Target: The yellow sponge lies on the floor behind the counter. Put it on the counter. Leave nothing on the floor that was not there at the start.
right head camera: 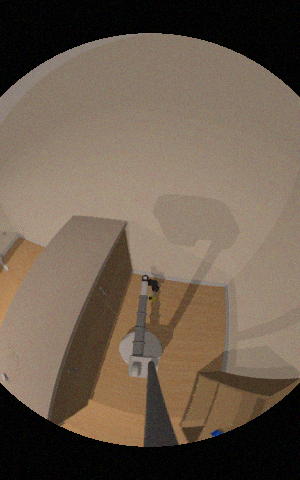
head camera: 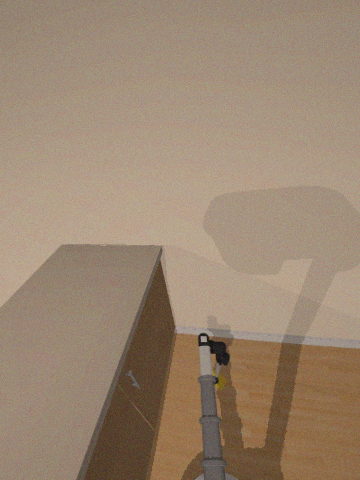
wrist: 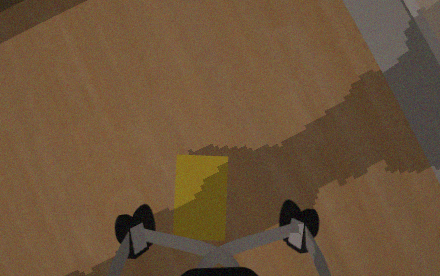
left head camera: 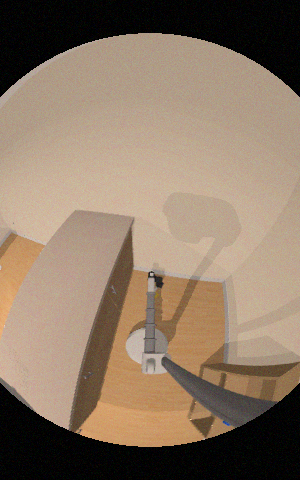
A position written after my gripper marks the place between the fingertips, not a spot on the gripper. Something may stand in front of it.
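Note:
Through the wrist view I see my gripper (wrist: 217,219), and a yellow sponge (wrist: 200,201) is visible there too. The head camera gives me a counter (head camera: 94,327). In the right head camera view I find the counter (right head camera: 65,306) again, and the left head camera view shows me the counter (left head camera: 66,309) as well.

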